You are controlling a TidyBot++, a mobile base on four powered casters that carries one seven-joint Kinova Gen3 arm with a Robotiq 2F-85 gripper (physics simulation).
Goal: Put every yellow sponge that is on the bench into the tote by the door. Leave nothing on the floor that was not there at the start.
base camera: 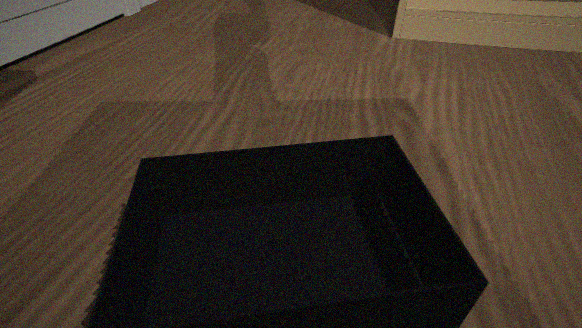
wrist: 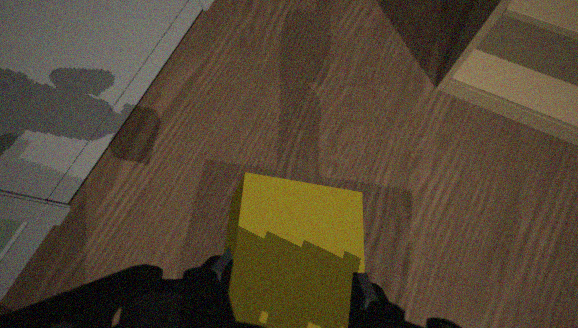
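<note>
My gripper (wrist: 293, 278) is shut on a yellow sponge (wrist: 302, 215), which sits between the two black fingers at the bottom of the wrist view, held above the wooden floor. Part of the sponge is in shade. A black open-topped tote (base camera: 270, 172) stands on the floor close in front of the base in the base camera view. Its inside is very dark, and no sponge can be made out in it. The tote does not show in the wrist view. The bench does not show in either view.
A white panelled door or wall (base camera: 55, 25) (wrist: 145, 65) runs along the left. A pale wooden furniture piece (base camera: 490, 32) (wrist: 520, 95) stands at the upper right. Shadows of the arm lie on the wooden floor (base camera: 525, 150) (wrist: 475, 240) and on the white panel.
</note>
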